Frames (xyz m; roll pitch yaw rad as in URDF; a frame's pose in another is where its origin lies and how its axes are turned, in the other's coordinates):
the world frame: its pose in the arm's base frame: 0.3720 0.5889 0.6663 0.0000 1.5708 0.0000
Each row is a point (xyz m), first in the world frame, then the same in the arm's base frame.
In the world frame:
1: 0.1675 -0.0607 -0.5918
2: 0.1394 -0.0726 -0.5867
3: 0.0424 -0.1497 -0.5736
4: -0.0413 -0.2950 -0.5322
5: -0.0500 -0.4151 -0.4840
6: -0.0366 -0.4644 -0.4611
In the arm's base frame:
1: -0.2198 0.5282 0.4988
2: -0.2147 0.5163 0.5269
3: -0.2016 0.4392 0.6239
4: -0.1602 0.2939 0.7076
5: -0.1120 0.1738 0.7163
6: -0.0891 0.1245 0.7029

